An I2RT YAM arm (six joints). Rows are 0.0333 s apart.
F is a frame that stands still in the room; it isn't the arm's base.
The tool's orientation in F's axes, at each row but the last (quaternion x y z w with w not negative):
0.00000 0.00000 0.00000 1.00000
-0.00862 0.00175 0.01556 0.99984
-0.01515 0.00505 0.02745 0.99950
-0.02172 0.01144 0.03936 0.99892
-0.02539 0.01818 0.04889 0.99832
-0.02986 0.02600 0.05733 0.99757
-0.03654 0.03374 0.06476 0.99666
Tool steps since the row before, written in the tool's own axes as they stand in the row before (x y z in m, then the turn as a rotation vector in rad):
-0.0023 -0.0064 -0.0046 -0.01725 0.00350 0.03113
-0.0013 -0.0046 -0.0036 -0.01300 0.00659 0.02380
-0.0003 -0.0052 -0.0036 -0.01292 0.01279 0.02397
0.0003 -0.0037 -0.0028 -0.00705 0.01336 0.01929
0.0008 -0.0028 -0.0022 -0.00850 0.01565 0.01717
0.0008 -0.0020 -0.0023 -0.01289 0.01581 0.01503
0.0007 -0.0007 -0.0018 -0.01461 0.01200 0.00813
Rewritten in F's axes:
-0.0023 -0.0064 -0.0046 -0.01725 0.00350 0.03113
-0.0012 -0.0047 -0.0035 -0.01312 0.00659 0.02373
0.0000 -0.0053 -0.0034 -0.01338 0.01279 0.02372
0.0005 -0.0038 -0.0026 -0.00768 0.01361 0.01887
0.0010 -0.0028 -0.0021 -0.00942 0.01563 0.01670
0.0009 -0.0020 -0.0022 -0.01389 0.01516 0.01480
0.0007 -0.0007 -0.0018 -0.01552 0.01065 0.00832

